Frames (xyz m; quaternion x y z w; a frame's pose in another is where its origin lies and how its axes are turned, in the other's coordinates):
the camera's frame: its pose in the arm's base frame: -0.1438 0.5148 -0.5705 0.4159 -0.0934 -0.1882 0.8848
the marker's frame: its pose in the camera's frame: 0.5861 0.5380 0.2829 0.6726 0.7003 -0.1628 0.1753
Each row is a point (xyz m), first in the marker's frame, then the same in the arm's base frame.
Working: the marker's frame: its pose in the arm's base frame: 0.4369 0.3896 0.0296 -0.8150 -0.5444 -0.1770 0.0899

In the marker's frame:
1: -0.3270 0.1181 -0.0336
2: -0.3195 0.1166 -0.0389
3: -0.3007 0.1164 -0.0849
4: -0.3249 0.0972 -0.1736
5: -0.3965 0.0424 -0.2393
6: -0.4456 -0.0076 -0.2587
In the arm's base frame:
1: 0.4263 0.0522 -0.0603
2: 0.4265 0.0574 -0.0526
3: 0.4241 0.0580 -0.0030
4: 0.3811 0.0147 0.0685
5: 0.2936 -0.0474 0.0988
6: 0.2270 -0.0764 0.0954

